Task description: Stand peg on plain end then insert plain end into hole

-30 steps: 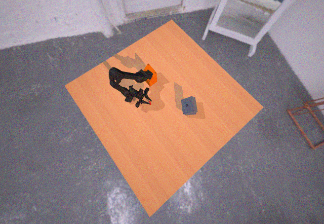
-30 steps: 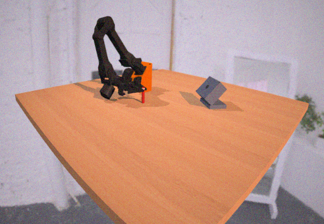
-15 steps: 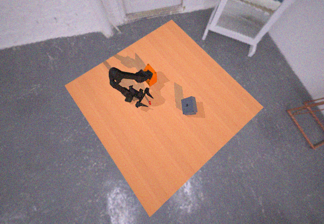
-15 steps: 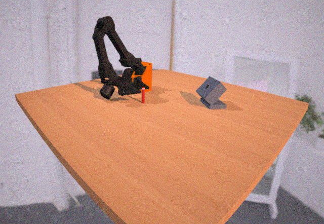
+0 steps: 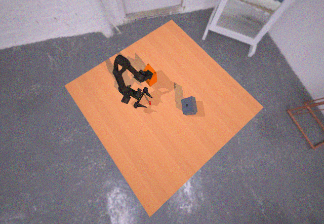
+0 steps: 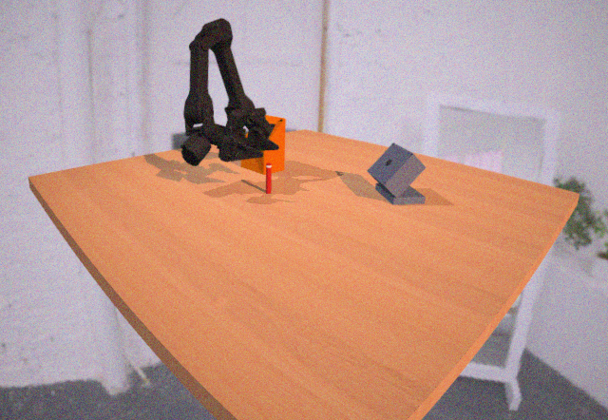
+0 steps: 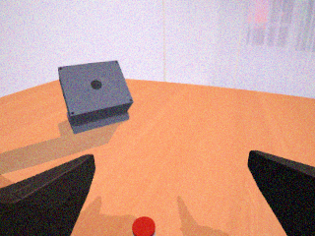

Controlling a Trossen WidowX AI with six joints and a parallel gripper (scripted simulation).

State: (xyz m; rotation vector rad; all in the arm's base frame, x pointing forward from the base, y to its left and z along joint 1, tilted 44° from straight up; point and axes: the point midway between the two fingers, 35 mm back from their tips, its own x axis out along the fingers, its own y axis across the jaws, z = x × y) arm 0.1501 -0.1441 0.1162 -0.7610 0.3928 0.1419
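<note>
My gripper tip is now 20 mm past the peg, 10 mm to the right of it and 60 mm above it. Round my gripper tip: sloped panel: 250 mm ahead, 220 mm to the left, 40 mm below; then grey foot: 260 mm ahead, 230 mm to the left, 110 mm below.
</note>
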